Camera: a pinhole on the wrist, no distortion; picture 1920 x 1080 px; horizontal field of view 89.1 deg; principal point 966.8 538.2 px. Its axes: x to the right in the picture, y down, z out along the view. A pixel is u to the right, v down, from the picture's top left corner.
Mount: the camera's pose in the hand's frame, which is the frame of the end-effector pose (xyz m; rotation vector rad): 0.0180 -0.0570 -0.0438 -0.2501 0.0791 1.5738
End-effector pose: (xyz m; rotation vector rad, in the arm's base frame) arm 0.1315 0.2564 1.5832 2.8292 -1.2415 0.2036
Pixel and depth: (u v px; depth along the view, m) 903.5 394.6 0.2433
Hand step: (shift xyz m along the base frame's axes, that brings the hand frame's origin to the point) 0.0542 -0.0241 -0.1939
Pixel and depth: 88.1 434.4 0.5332
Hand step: 0.3755 0.2151 -0.5681
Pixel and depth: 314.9 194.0 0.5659
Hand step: 0.3902 0.0371 -0.5757
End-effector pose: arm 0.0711 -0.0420 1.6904 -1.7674 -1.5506 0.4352
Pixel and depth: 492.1 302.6 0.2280
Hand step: -0.2121 0.1081 -0.0464
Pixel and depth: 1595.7 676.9 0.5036
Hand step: -0.0171 0.0070 -0.5297
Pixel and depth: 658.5 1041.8 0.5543
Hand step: -0.4933 -0.1614 -0.3211
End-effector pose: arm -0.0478 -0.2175 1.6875 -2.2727 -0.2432 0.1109
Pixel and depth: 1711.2 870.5 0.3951
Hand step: -0.1534 -0.0411 -0.4118
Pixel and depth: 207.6 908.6 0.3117
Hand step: -0.2104 0.3400 -0.0183
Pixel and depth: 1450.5 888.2 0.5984
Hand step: -0.2783 0.0552 -0.5631
